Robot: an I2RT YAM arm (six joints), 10 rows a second.
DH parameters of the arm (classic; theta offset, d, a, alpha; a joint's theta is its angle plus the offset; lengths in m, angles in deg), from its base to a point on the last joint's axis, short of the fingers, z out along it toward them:
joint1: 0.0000 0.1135 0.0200 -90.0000
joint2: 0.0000 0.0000 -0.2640 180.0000
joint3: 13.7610 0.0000 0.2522 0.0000
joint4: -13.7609 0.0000 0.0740 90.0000
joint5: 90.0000 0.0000 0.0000 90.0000
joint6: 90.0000 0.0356 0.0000 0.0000
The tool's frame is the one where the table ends.
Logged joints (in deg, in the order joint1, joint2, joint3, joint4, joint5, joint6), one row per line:
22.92, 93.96, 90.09, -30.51, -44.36, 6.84
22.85, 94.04, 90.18, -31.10, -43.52, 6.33
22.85, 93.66, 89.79, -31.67, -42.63, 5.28
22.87, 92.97, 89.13, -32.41, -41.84, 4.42
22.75, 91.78, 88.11, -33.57, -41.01, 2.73
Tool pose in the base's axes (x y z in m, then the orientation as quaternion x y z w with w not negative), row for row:
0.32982, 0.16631, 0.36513, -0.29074, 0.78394, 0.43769, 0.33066
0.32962, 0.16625, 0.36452, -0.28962, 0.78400, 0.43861, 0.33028
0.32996, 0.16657, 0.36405, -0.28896, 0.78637, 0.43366, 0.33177
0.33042, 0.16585, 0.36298, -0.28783, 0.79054, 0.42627, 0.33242
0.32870, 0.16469, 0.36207, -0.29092, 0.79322, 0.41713, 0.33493
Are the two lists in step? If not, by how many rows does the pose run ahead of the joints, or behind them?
The pose runs 2 rows behind the joints: the pose in row i belongs to the joints in row i - 2.
